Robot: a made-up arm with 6 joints. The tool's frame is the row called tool. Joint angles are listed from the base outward. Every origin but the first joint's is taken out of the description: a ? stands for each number. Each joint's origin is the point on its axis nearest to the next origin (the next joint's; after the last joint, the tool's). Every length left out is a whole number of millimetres.
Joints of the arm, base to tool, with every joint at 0 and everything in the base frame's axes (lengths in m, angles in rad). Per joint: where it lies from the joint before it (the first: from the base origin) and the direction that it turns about. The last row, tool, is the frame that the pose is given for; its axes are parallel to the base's.
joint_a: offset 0 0 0.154 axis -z
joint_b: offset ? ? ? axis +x
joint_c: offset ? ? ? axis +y
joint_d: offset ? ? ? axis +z
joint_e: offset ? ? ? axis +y
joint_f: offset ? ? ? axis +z
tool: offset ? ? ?
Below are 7 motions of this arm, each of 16 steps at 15 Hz.
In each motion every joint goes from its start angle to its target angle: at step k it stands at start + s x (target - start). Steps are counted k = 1, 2, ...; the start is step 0. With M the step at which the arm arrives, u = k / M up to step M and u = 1 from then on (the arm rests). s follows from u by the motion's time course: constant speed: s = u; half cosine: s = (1 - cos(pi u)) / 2; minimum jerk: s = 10 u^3 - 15 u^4 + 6 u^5.
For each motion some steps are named. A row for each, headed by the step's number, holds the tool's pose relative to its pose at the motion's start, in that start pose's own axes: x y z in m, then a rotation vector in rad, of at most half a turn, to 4 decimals.
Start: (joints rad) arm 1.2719 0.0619 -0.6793 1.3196 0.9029 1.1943
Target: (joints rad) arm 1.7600 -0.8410 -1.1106 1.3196 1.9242 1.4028
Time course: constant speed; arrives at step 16
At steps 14, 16:
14: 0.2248 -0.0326 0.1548 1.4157 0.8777 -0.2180
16: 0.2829 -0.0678 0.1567 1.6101 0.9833 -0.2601

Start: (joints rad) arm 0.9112 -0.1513 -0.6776 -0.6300 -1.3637 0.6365
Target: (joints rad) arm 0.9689 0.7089 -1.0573 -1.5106 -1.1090 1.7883
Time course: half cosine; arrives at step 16
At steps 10, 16:
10: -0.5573 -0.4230 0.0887 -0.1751 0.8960 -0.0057
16: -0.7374 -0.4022 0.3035 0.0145 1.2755 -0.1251

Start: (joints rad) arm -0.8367 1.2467 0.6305 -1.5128 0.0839 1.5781
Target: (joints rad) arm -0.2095 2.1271 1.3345 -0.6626 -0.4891 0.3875
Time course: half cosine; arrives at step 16
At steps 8, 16:
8: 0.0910 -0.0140 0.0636 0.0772 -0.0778 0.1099
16: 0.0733 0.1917 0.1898 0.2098 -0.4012 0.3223

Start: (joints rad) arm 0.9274 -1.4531 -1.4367 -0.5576 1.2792 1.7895
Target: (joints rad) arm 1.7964 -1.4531 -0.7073 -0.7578 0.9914 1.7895
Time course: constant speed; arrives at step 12
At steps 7, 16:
7: 0.0280 -0.2250 0.0509 0.5694 -0.0310 -0.5852
16: -0.0465 -0.3731 -0.0359 0.9747 0.0375 -1.0142

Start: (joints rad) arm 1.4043 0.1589 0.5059 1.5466 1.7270 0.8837
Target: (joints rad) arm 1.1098 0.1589 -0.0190 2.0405 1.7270 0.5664
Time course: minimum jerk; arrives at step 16
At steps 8, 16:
8: 0.1212 0.0194 0.0017 -0.1814 0.3002 -0.4470
16: 0.2167 0.0026 -0.0212 -0.4053 0.6012 -0.8746

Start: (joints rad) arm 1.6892 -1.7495 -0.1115 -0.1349 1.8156 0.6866
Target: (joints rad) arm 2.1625 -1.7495 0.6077 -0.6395 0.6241 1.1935
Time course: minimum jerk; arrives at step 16
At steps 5, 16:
5: 0.0533 -0.0261 0.1043 0.0563 -0.0565 0.0644
16: 0.4011 -0.3622 0.3149 0.0458 -0.1695 -0.0304

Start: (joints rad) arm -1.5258 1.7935 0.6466 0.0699 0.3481 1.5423
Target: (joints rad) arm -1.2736 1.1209 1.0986 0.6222 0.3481 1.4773
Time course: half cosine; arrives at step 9
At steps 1, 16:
1: 0.0026 -0.0027 -0.0027 0.0070 0.0177 -0.0023
16: 0.0047 -0.1016 -0.0624 0.2846 0.3217 -0.1604

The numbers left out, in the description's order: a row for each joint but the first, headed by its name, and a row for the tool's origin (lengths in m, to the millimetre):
joint_b: 0.228 0.048 0
joint_c: 0 0.222 0.067
joint_d: 0.065 0 0.361
joint_e: 0.195 0.059 0
joint_f: 0.107 0 -0.333
tool: -0.031 0.187 0

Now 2 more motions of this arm.
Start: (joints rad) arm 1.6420 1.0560 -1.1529 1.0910 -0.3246 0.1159
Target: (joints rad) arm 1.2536 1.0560 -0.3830 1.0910 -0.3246 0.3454
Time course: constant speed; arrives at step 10
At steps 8, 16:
8: -0.0128 0.0439 0.0413 0.8729 0.1263 0.0029
16: -0.0174 0.0574 0.0519 1.0953 0.1394 0.0090

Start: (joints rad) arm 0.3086 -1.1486 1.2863 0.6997 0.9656 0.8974
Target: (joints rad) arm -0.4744 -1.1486 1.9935 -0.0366 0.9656 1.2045
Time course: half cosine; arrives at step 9
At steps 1, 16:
1: 0.0080 0.0027 -0.0011 0.0119 -0.0058 -0.0079
16: 0.2618 -0.0336 -0.0776 0.2958 -0.3344 -0.3789

